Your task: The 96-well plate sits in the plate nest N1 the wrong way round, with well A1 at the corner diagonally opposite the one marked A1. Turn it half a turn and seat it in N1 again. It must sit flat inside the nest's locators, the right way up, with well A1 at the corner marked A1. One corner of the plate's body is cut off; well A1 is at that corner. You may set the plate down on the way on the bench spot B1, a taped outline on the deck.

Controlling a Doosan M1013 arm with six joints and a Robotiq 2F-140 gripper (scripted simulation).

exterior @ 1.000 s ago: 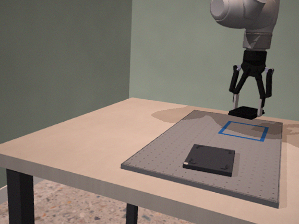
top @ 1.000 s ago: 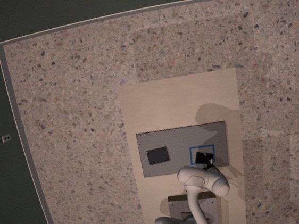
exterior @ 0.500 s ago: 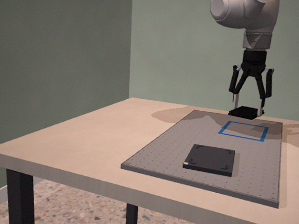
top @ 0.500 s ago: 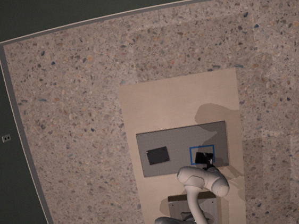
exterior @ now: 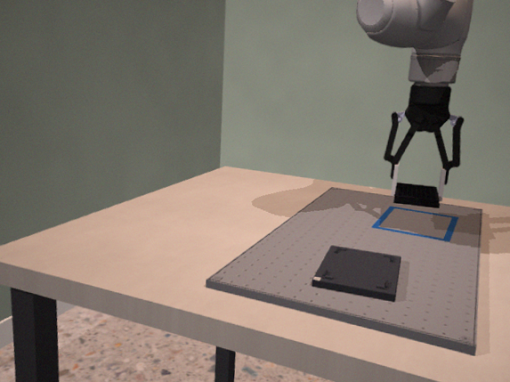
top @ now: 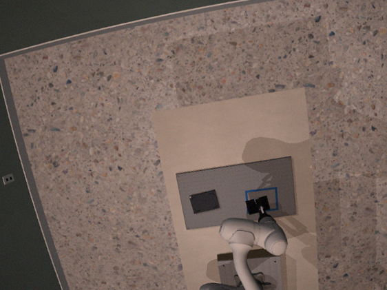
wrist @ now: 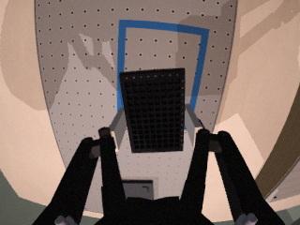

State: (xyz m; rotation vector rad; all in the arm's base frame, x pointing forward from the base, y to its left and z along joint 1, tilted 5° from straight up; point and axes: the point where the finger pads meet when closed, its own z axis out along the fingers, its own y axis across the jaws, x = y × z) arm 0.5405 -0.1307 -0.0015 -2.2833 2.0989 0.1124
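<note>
Right now my hand is 31 cm to the right of the plate nest N1, 9 cm above it and 6 cm short of it. From my hand the other things lie so: small white A1 mark: 39 cm to the left, 11 cm ahead, 8 cm below; then black 96-well plate: 2 cm below.
</note>
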